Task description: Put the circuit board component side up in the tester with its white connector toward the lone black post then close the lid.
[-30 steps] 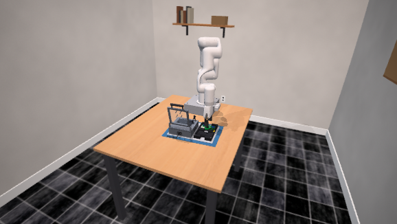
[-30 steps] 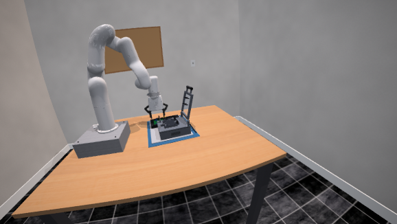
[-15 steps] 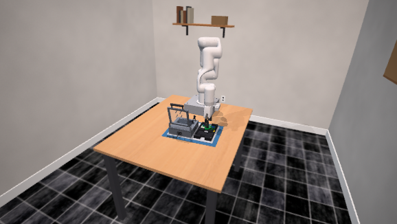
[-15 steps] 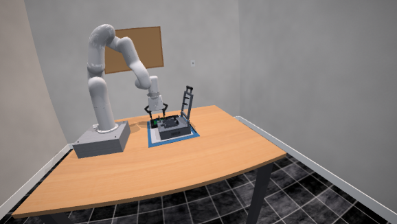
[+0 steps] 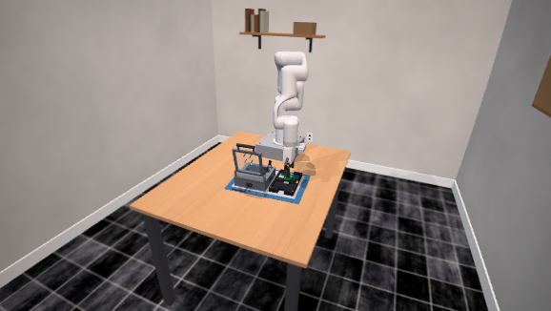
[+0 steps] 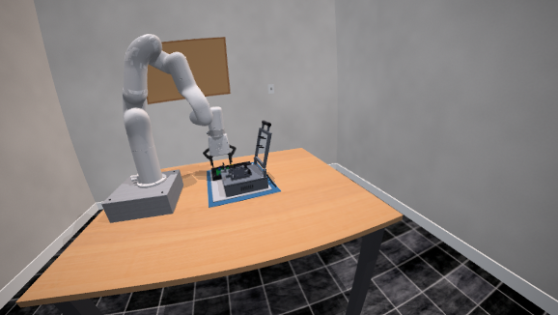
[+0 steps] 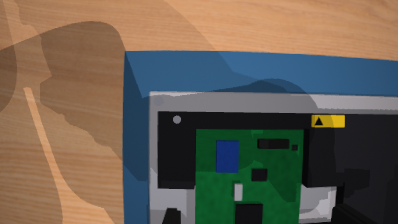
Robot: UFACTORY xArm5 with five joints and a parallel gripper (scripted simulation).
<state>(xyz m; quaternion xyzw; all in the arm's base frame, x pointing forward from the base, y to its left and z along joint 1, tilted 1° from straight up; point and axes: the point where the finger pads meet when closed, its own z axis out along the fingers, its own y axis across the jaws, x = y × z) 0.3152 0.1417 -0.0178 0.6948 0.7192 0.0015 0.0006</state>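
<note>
Now: hand 40 mm above the green circuit board. Round my hand: clear-windowed lid 190 mm ahead, 160 mm to the right, 120 mm above; tester 100 mm ahead, 130 mm to the right, 50 mm above.
</note>
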